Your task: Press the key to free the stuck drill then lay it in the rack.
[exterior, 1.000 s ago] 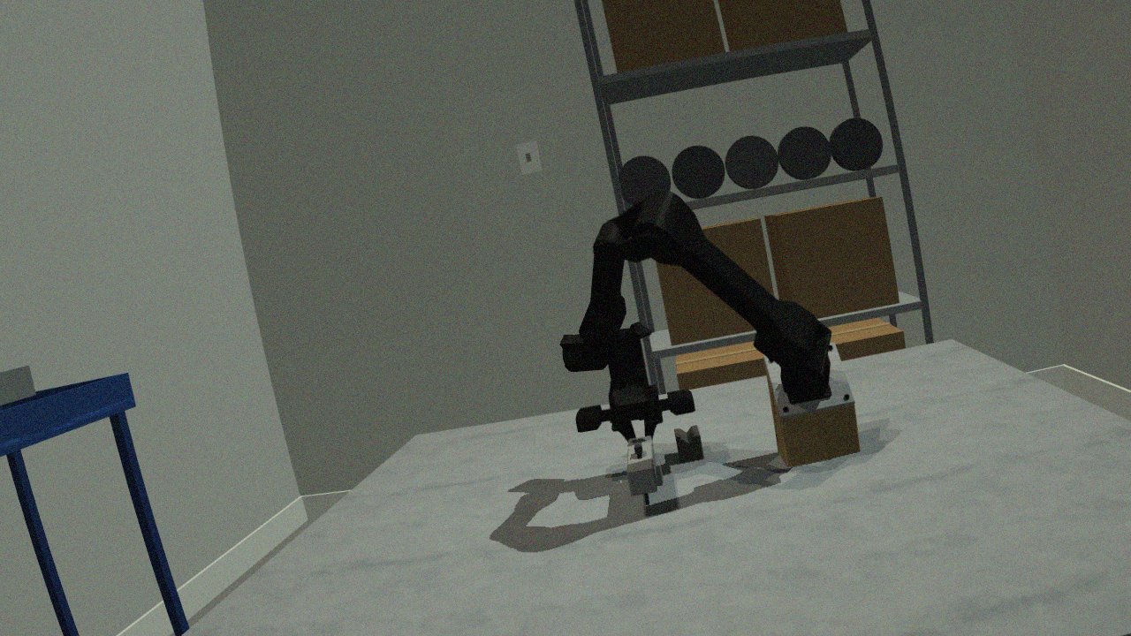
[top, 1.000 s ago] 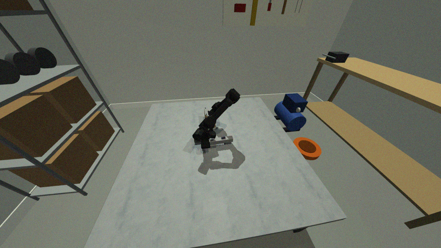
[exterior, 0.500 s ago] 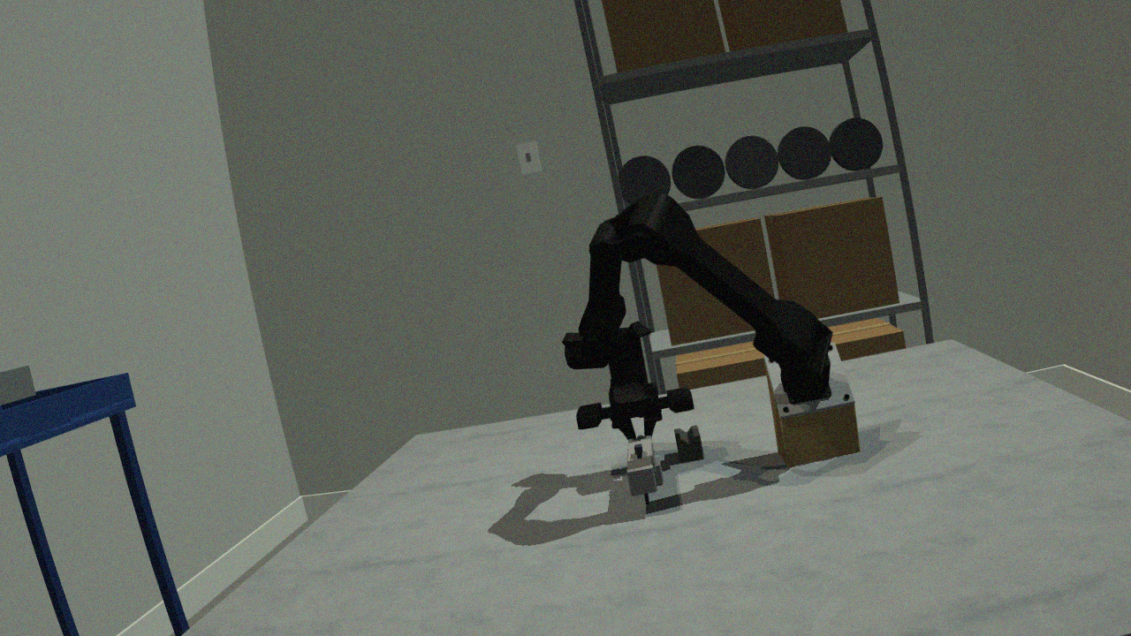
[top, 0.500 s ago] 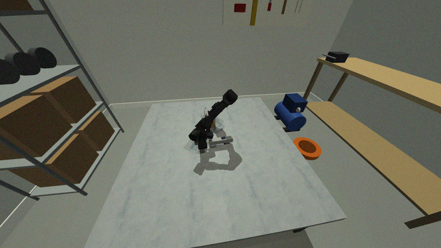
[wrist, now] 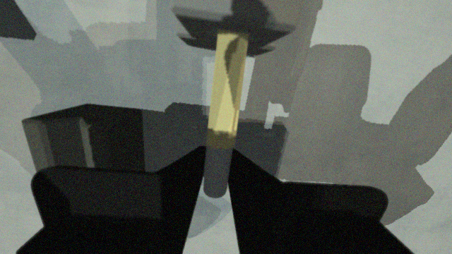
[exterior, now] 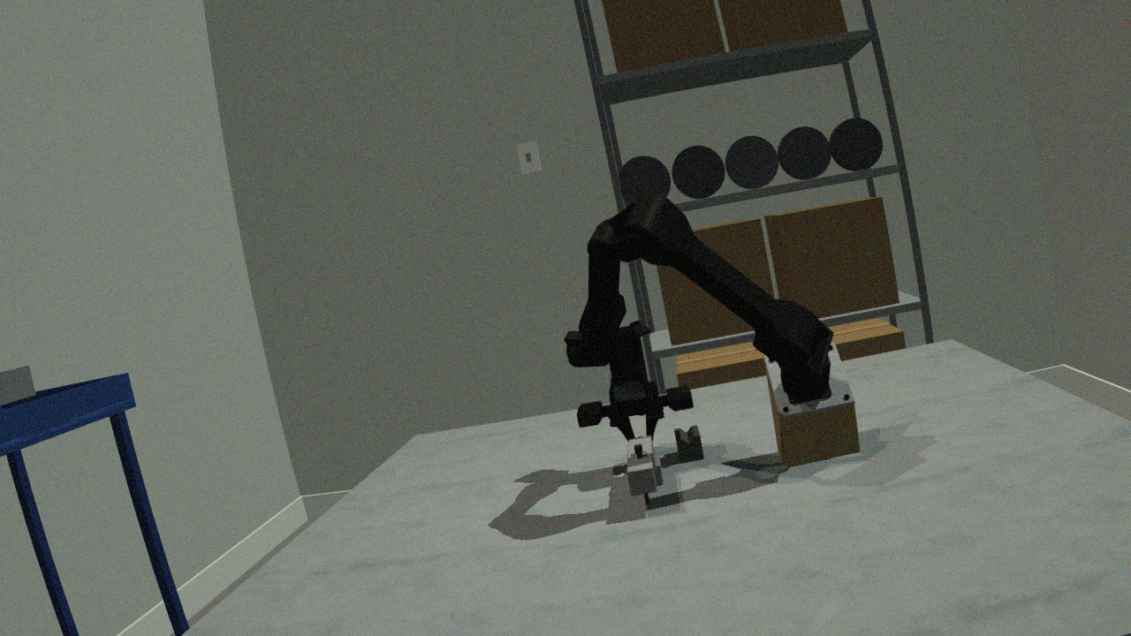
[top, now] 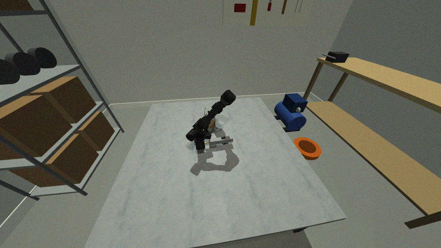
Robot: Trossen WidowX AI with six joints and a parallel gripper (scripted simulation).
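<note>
The drill lies 5 cm to the left of my gripper tip and 3 cm above it. From my gripper tip the other things lie so: rack 8 cm behind, 1 cm to the right; black key 18 cm to the left, 3 cm above; grey fixture block 15 cm to the left, 3 cm above.
</note>
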